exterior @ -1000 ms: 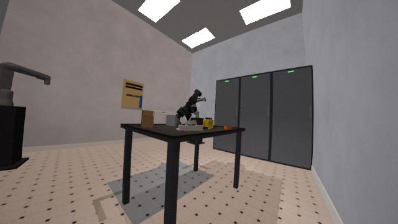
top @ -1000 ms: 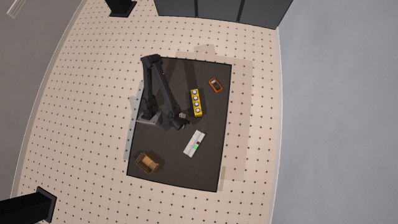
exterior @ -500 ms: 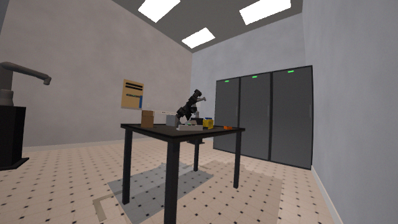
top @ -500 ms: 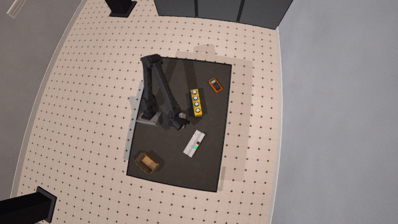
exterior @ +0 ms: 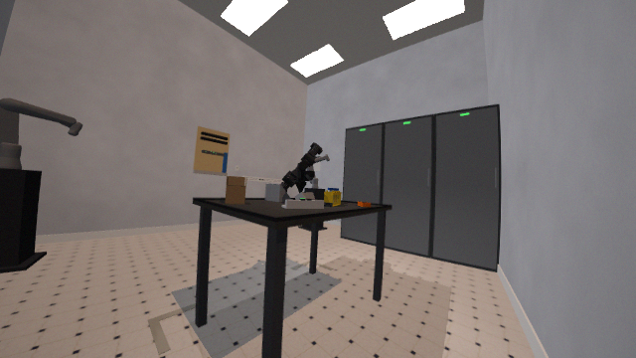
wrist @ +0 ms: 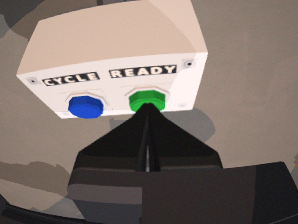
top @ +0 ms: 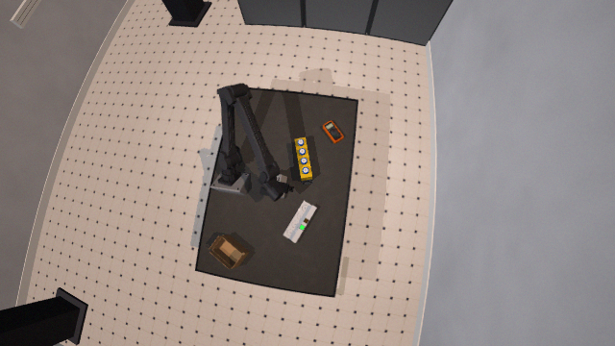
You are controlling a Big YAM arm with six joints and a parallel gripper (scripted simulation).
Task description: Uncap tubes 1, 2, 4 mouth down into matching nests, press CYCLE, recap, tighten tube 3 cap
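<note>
The green key is 10 mm below my hand. Round my hand: blue key 50 mm to the left, 10 mm below; then grey key housing 20 mm ahead, 30 mm to the left, 30 mm below; then cardboard box 120 mm behind, 380 mm to the right, 20 mm below.
</note>
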